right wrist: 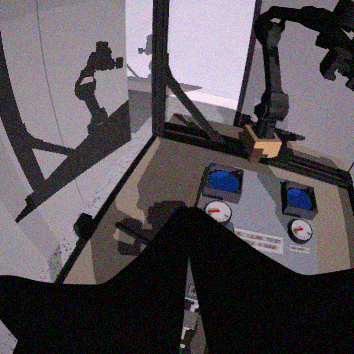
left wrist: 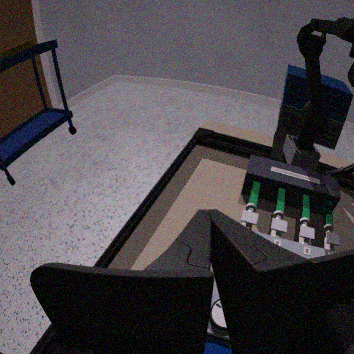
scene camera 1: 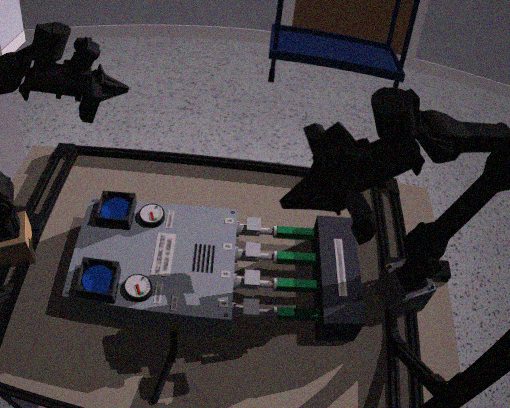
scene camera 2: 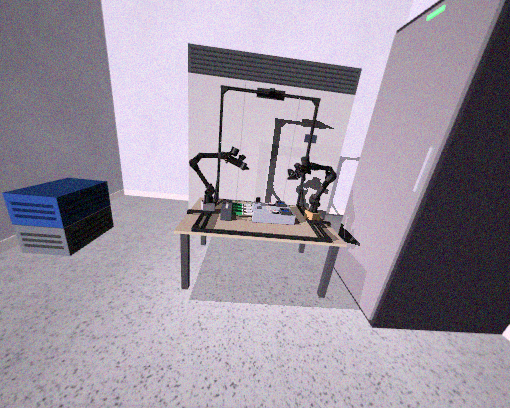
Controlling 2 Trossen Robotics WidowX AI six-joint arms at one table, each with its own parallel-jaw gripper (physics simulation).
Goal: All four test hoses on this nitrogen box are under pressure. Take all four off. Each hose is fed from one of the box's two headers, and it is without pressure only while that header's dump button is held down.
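Frame: origin at the left arm's base, x ahead, y left, z up, level; centimetres.
Where they show: left gripper, between the fingertips: (left wrist: 206, 218) (scene camera 1: 128, 89) (scene camera 2: 287, 179); right gripper, between the fingertips: (right wrist: 186, 216) (scene camera 1: 280, 204) (scene camera 2: 249, 169); left arm's base, origin of its link: (right wrist: 262, 132) (scene camera 1: 8, 229) (scene camera 2: 313, 211); right arm's base, origin of its link: (left wrist: 303, 144) (scene camera 1: 411, 277) (scene camera 2: 208, 201).
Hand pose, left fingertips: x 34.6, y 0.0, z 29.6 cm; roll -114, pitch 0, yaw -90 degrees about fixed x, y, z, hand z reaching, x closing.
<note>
Each offset is from my left fingertips to the centre of the thing. "spot": to the spot under its first point.
The grey nitrogen box @[spot: dx +10.4, dy -9.9, dz -30.0 cm] (scene camera 1: 192, 222) (scene camera 2: 270, 217) lies on the table. Green hoses run side by side from white couplings on its right side in scene camera 1 to a dark block @[spot: dx +33.4, dy -27.9, dz -30.0 cm] (scene camera 1: 326, 260) (left wrist: 260, 166): top hose @[spot: dx +31.2, dy -17.6, dz -31.5 cm] (scene camera 1: 295, 231), second @[spot: dx +28.5, dy -24.1, dz -31.5 cm] (scene camera 1: 296, 257), third @[spot: dx +25.6, dy -30.4, dz -31.5 cm] (scene camera 1: 296, 284), bottom @[spot: dx +21.2, dy -36.1, dz -31.5 cm] (scene camera 1: 287, 312). All are coupled. Blue dump buttons (scene camera 1: 116, 208) (scene camera 1: 97, 279) (right wrist: 223, 180) (right wrist: 299, 198) sit in black guards beside gauges (scene camera 1: 151, 215) (scene camera 1: 137, 287); neither is touched. My left gripper (scene camera 1: 127, 89) (left wrist: 206, 218) is shut and empty, high beyond the box. My right gripper (scene camera 1: 283, 202) (right wrist: 186, 216) is shut and empty, raised above the hose side.
A black frame (scene camera 1: 200, 159) borders the wooden table. A thin black bar @[spot: dx -3.9, dy -37.3, dz -36.7 cm] (scene camera 1: 167, 360) lies in front of the box in scene camera 1. A blue cart (scene camera 1: 335, 47) (left wrist: 35, 131) stands beyond the table. Blue and grey crates (scene camera 2: 82, 200) and a tall cabinet stand on the floor.
</note>
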